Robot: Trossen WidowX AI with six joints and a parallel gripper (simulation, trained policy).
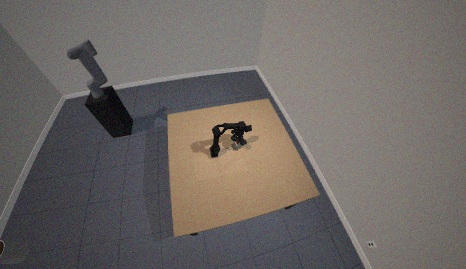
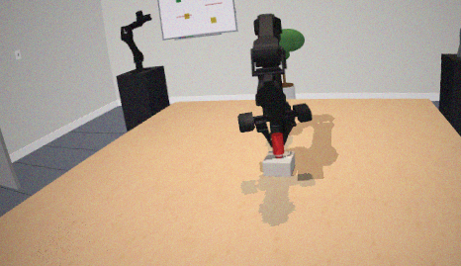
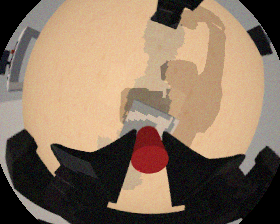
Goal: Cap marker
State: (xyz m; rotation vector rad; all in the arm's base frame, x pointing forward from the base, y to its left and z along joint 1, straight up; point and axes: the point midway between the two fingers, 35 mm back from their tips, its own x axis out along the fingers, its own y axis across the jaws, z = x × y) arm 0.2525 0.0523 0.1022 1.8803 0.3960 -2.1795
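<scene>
My gripper tip is 10 mm below the red cap and 10 mm short of it. The rest, counted from my gripper tip: red marker 10 mm ahead, 10 mm above; then white holder block 50 mm below, 10 mm ahead.
</scene>
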